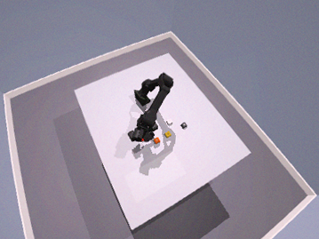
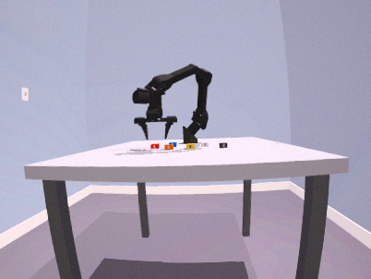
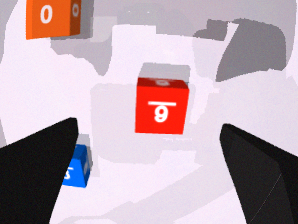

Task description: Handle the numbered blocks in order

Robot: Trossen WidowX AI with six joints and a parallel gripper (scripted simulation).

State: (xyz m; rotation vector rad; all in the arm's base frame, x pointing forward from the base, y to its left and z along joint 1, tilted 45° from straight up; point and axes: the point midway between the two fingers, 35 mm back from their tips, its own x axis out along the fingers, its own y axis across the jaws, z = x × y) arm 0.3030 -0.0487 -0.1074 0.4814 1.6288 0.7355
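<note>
The red block lies 3 cm below my gripper tip and 1 cm to the right of it. The rest, counted from my gripper tip: yellow block 16 cm to the left, 5 cm ahead, 3 cm below; then blue block 6 cm to the left, 6 cm behind, 3 cm below; then orange block 7 cm to the left, 6 cm ahead, 3 cm below.
</note>
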